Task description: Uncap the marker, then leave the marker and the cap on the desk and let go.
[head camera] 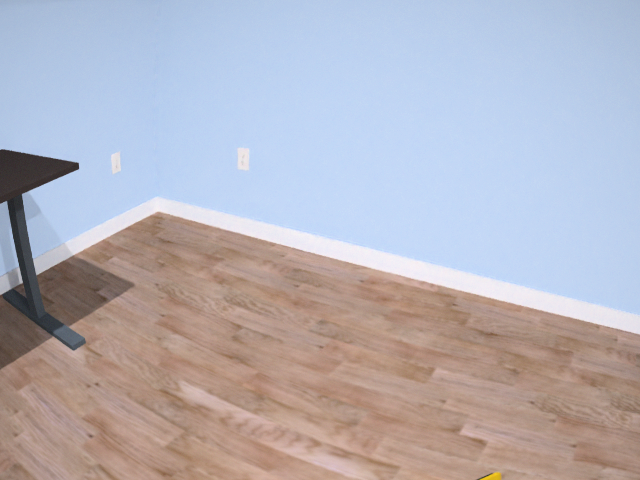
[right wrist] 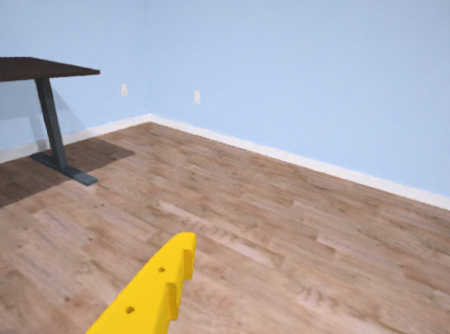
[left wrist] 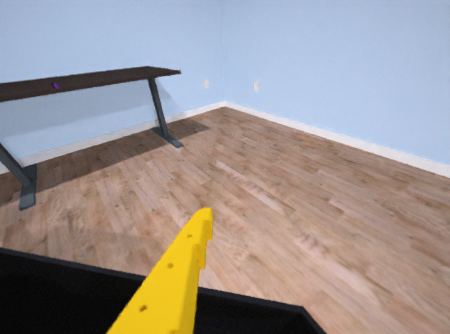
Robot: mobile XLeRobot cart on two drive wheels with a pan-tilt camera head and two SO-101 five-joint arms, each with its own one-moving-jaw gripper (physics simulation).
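Places are measured from the left arm's base along level axes (x back, y down, z right), in metres.
Pixels of known places: left hand, tool point: (left wrist: 212, 219); right hand, tool point: (right wrist: 194, 250).
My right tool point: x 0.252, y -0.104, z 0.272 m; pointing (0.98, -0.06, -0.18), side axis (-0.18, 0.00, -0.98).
Ahead of a thing's pixels: the offset from my right tool point to its top centre. "spot": to the spot under its first point. Level surfaces: height alone.
A small purple thing @[dx +0.933, dy +0.139, dz +1.040 m] (left wrist: 55, 86), perhaps the marker, lies near the front edge of the dark desk @[dy +0.159 m] (head camera: 36, 173) (left wrist: 120, 76) (right wrist: 50, 69) in the left wrist view. It is too small to tell the cap from the body. The marker does not show in the head or right wrist view. My left gripper (left wrist: 206, 214) shows one notched yellow jaw, so it is fully open, empty and far from the desk. My right gripper (right wrist: 189, 237) likewise shows one notched jaw, fully open and empty, away from the desk. A yellow tip shows at the bottom of the head view.
The desk stands at the left on grey legs @[spot: dx +1.669, dy +0.560, dz +0.830 m] (head camera: 23, 258) (left wrist: 158, 107) (right wrist: 51, 122), along a pale blue wall (head camera: 387, 129). Another wall runs from the corner to the right. A black edge (left wrist: 75, 267) crosses the bottom of the left wrist view, beneath the jaw.
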